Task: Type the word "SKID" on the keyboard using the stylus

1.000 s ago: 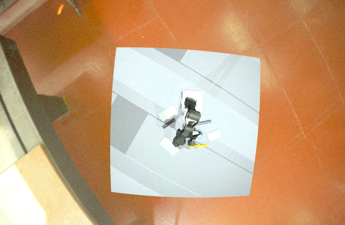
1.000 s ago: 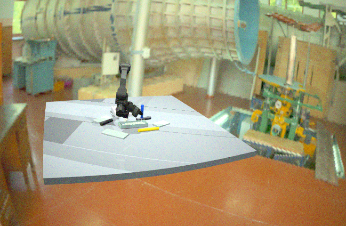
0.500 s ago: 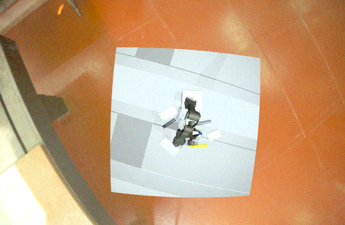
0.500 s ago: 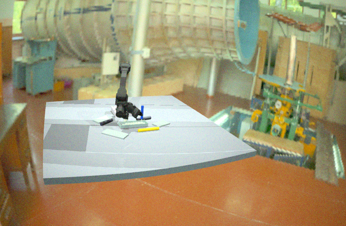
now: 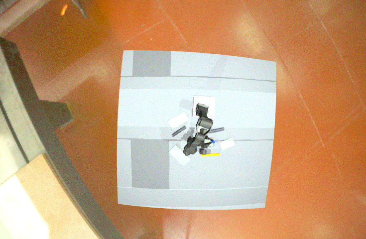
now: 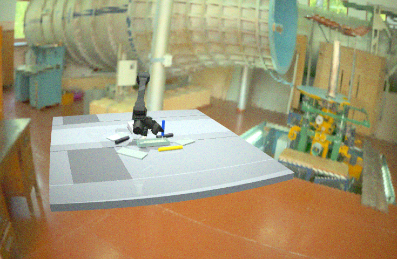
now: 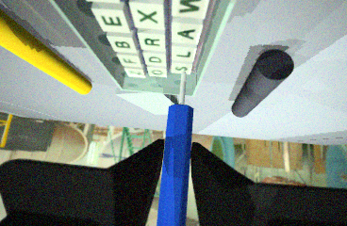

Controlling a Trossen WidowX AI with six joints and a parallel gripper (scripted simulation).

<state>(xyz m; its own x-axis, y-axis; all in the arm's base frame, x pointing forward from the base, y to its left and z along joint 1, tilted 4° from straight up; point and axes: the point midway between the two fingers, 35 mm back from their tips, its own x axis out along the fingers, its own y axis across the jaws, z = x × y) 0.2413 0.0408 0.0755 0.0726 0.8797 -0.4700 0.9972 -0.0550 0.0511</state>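
The white stick lies 9 cm behind my gripper tip, 8 cm to the right of it and 6 cm below it. Also, from my gripper tip: blue stylus (1 cm below); yellow cylinder (12 cm ahead, 6 cm below); card (13 cm to the left, 7 cm below, 4 cm ahead).
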